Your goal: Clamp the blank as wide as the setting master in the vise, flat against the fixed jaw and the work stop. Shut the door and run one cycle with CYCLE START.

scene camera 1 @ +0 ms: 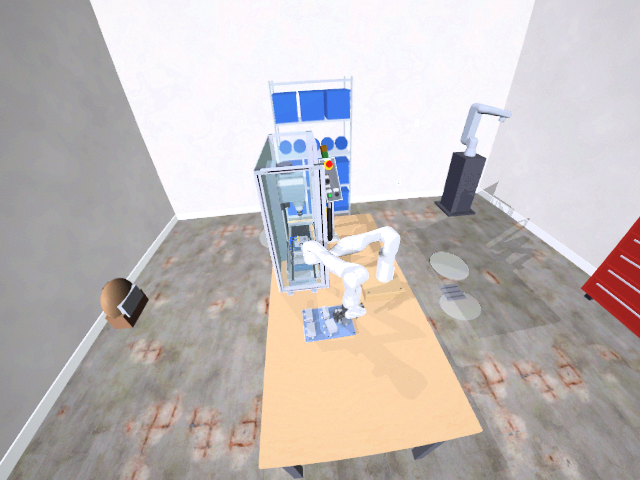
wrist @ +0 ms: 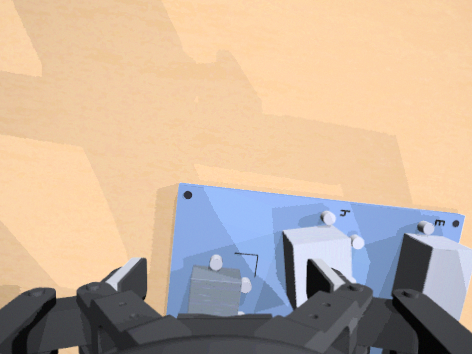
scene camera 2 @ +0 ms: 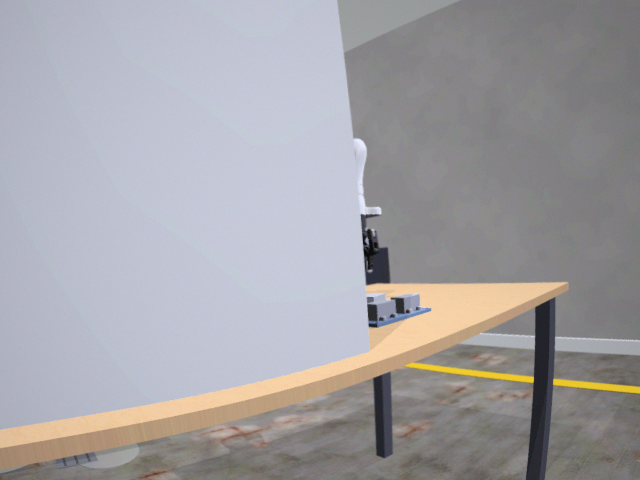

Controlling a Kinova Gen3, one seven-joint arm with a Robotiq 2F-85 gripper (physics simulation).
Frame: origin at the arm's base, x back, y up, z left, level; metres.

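Seen in the pictures: gripper, between the fingertips: (scene camera 1: 347,319) (wrist: 227,276); arm's base, origin of its link: (scene camera 1: 383,276).
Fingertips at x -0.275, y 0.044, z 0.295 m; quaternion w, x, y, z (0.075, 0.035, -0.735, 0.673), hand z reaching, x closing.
Offsets run from my fingertips to a thing's middle. "*": to the spot under its first point. Level surfaces: height alone.
My gripper (scene camera 1: 339,313) (scene camera 2: 369,269) (wrist: 227,276) is open and empty above the blue plate {dx -0.091, dy -0.091, dz -0.059 m} (scene camera 1: 343,333) (scene camera 2: 427,310) (wrist: 235,215). In the wrist view a darker grey block {dx -0.001, dy -0.074, dz -0.062 m} (wrist: 215,290) lies below the gap between the fingers. A light block {dx -0.078, dy -0.069, dz -0.018 m} (wrist: 317,245) by a "4" mark is partly behind the right finger. Another block {dx -0.179, dy -0.069, dz -0.011 m} (wrist: 447,265) by a "3" mark is at the right. Pegs stand beside the blocks. In scene camera 1 the vise (scene camera 1: 300,241) shows small inside the glazed machine (scene camera 1: 261,217); its jaws and the door's state are unclear. The control panel {* dx +0.038, dy +0.387, dz -0.781 m} (scene camera 1: 332,180) has a green button {dx +0.010, dy +0.305, dz -0.727 m} (scene camera 1: 329,195).
The machine's grey side panel {* dx -0.358, dy +0.139, dz -0.589 m} (scene camera 2: 180,206) hides much of scene camera 2's view. The wooden table {dy -0.095 m} (scene camera 1: 361,413) (scene camera 2: 496,304) (wrist: 300,75) carries the machine, the plate and the arm. A flat wooden piece (scene camera 1: 383,292) lies by the arm's base. A shelf with blue bins (scene camera 1: 312,105) stands behind.
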